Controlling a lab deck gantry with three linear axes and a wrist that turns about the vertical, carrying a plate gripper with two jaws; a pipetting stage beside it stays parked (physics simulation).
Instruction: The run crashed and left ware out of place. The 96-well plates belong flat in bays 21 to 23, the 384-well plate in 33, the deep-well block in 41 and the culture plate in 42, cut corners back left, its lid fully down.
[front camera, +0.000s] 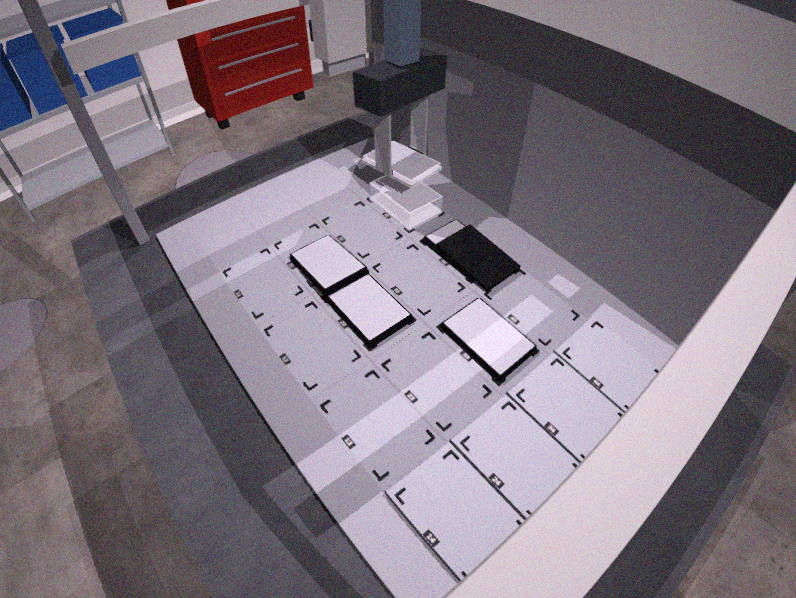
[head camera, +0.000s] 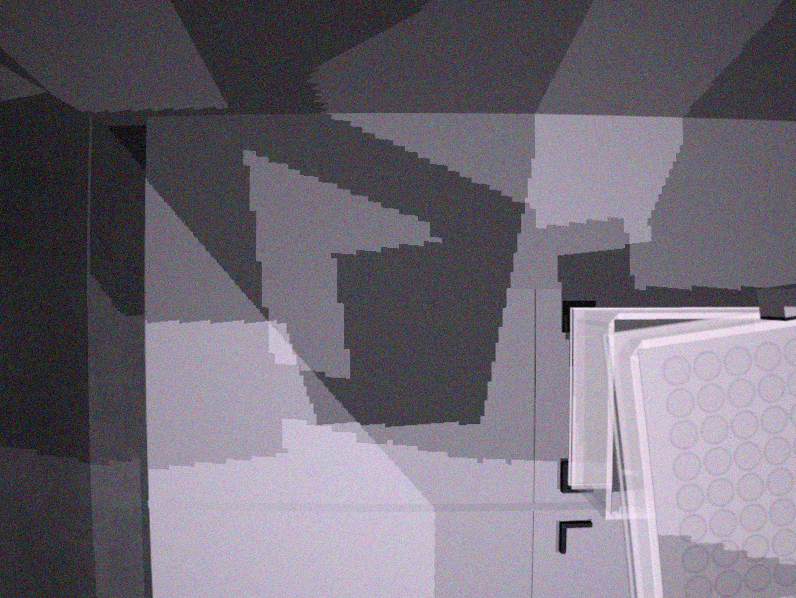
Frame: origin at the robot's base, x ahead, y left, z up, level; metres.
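Seen in the pictures: gripper, fingertip midpoint: (front camera: 401, 162); robot's base, link origin: (front camera: 225, 272).
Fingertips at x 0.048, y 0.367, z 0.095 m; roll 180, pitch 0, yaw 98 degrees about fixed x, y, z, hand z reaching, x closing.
Observation:
Offsets run from my fingertips to a thing's top centre. "*": to the spot under its first point. Level surfaces: height alone.
My gripper (front camera: 401, 162) is shut on the clear culture plate @[dx +0.000, dy +0.000, dz +0.008 m] (front camera: 418, 164) (head camera: 727, 444) across its long sides, above and slightly behind the deep-well block; one jaw shows at the head view's right edge. The plate is turned a little against the bays; whether its lid is fully down cannot be told. The clear deep-well block @[dx +0.016, dy -0.003, dz -0.053 m] (front camera: 409, 216) (head camera: 588, 405) stands in bay 41, partly hidden under the plate. A black plate @[dx +0.216, dy -0.003, dz -0.072 m] (front camera: 485, 257), seemingly the 384-well, lies in bay 42 with a pale end. White-topped plates lie in bay 21 @[* dx +0.068, dy -0.215, dz -0.073 m] (front camera: 328, 260), bay 22 @[* dx +0.192, dy -0.216, dz -0.080 m] (front camera: 371, 307) and bay 33 @[* dx +0.348, dy -0.107, dz -0.080 m] (front camera: 492, 334), apparently the 96-well ones.
The gripper's dark carriage (front camera: 398, 83) hangs above the back left of the deck. The deck @[dz -0.095 m] (front camera: 321, 360) (head camera: 225, 399) carries black corner marks and bay labels. A pale frame beam (front camera: 682, 399) crosses the near right. A red drawer cabinet (front camera: 257, 61) stands beyond the deck.

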